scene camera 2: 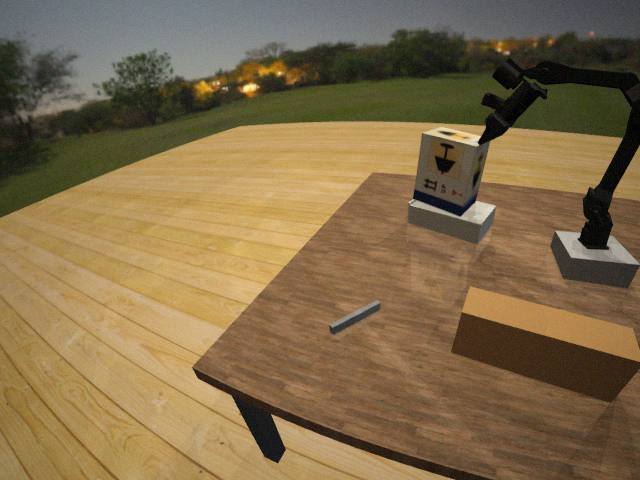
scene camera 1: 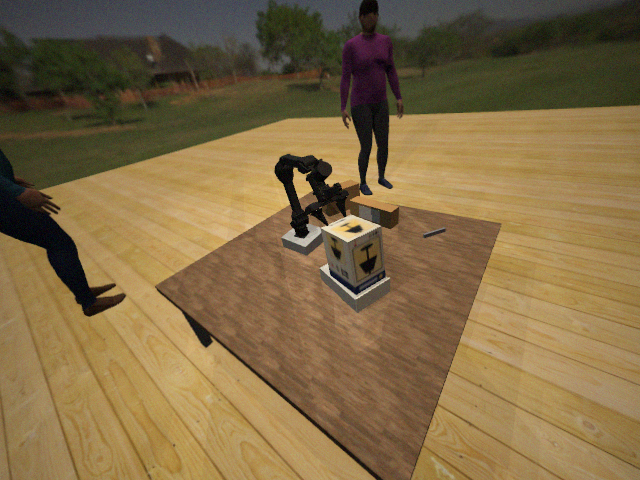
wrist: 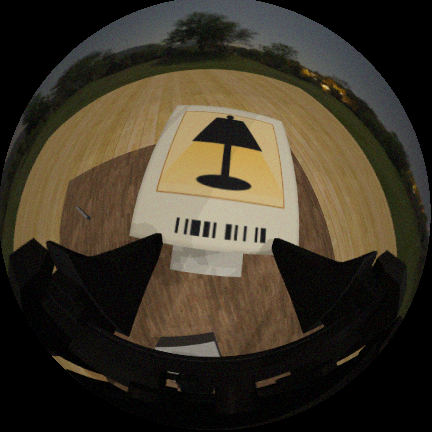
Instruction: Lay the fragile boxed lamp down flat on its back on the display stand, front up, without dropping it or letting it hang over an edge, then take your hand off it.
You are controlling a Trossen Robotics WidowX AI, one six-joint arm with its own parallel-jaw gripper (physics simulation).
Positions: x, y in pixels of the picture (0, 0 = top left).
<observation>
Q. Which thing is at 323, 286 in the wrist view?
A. My gripper.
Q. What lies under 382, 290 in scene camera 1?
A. A display stand.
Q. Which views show my gripper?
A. Scene camera 2, scene camera 1 and the wrist view: all of them.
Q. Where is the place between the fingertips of my gripper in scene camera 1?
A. At 336, 221
</observation>
